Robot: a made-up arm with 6 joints.
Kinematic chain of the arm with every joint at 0, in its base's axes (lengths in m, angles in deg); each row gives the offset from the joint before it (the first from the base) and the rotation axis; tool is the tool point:
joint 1: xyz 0 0 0.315 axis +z
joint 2: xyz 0 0 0 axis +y
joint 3: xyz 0 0 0.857 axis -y
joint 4: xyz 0 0 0 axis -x
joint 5: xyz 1.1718 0 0 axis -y
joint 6: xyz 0 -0.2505 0 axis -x
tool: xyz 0 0 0
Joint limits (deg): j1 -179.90..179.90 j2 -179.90..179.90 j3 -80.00..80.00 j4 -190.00..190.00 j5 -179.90..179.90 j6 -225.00..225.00
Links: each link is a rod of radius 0.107 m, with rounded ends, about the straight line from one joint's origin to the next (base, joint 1, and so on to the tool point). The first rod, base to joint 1, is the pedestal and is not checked.
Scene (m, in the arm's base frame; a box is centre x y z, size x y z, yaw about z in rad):
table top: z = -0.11
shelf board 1: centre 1.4 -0.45 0.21 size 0.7 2 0.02 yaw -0.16
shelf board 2: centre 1.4 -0.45 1.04 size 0.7 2 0.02 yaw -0.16
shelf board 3: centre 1.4 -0.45 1.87 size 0.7 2 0.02 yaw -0.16
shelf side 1: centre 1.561 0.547 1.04 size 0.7 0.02 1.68 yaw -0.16
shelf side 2: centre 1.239 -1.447 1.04 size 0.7 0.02 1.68 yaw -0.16
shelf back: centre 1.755 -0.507 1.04 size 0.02 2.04 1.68 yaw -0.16
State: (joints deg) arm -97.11 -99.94 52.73 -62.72 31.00 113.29
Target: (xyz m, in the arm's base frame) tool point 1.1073 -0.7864 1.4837
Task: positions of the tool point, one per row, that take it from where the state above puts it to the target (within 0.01 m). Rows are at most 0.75 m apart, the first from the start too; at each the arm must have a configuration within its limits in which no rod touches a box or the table.
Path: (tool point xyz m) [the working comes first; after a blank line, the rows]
Joints at the target: -32.65 14.09 42.14 -75.02 31.00 113.29
Straight joint move there: touches shelf board 3.

1: 0.0409 1.3269 1.4727
2: 0.0152 0.7122 1.7687
3: 0.0465 0.0867 1.7710
4: 0.1260 -0.4200 1.5277
5: 0.2266 -0.7258 1.1311
6: 0.3855 -0.8178 1.2502
7: 0.5952 -0.8747 1.3500
8: 0.8436 -0.8711 1.4283
9: 1.1073 -0.7864 1.4837

